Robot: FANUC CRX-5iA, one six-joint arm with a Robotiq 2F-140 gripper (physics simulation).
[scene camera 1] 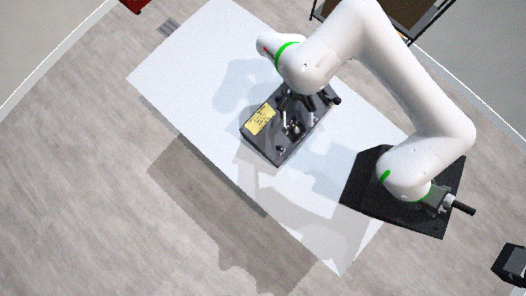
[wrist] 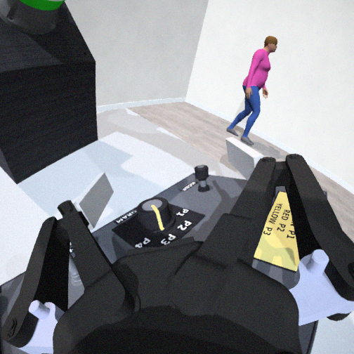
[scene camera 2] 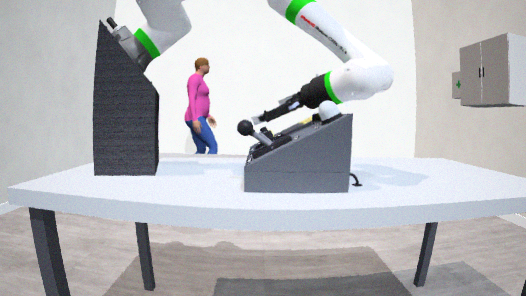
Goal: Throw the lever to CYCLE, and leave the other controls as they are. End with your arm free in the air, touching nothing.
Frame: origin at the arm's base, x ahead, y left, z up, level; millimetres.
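Seen in the pictures: gripper, fingertip midpoint: point(scene camera 1: 297, 126) point(scene camera 2: 267, 111); arm's base at its link origin: point(scene camera 2: 129, 58).
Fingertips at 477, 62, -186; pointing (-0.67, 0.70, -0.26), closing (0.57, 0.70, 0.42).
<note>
Pixels of each thing's top centre, then the offset from my fingertips to it, as dx, dy, dz. "*": a spot on its surface instead. Level surfaces: height alone.
- grey shaft with a black ball knob, surface spot: point(scene camera 2: 245, 127) * -52, -268, -44
- small black MODE switch at its top centre: point(scene camera 1: 279, 146) -1, +113, -50
- yellow card at its top centre: point(scene camera 1: 260, 117) +151, +82, -3
- white dome at a spot on its surface: point(scene camera 2: 329, 111) * +148, -279, +1
- white table at its surface level: dz -191
The lever, a grey shaft with a black ball knob point(scene camera 1: 337, 101) point(scene camera 2: 245, 127), stands at one side of the dark grey sloped control box point(scene camera 1: 277, 161) point(scene camera 2: 300, 167) point(wrist: 227, 187). In scene camera 2 it leans left, up from the low edge. It does not show in the wrist view, and no CYCLE label is readable. My gripper point(scene camera 1: 298, 119) point(wrist: 166, 166) is open and empty, over the box beside the lever. Its fingertips are around and above the round PROGRAM knob point(wrist: 156, 214), whose yellow line points towards P3. Contact cannot be told.
A small black MODE switch point(scene camera 1: 280, 149) point(wrist: 201, 177) and a yellow card point(scene camera 1: 260, 119) point(wrist: 275, 235) are on the box. A white dome point(scene camera 2: 329, 111) tops its high end. The arm's black pedestal point(scene camera 1: 360, 200) point(scene camera 2: 125, 115) point(wrist: 50, 110) shares the white table point(scene camera 1: 190, 75) point(scene camera 2: 200, 200). A person point(scene camera 2: 200, 100) point(wrist: 257, 75) stands beyond.
</note>
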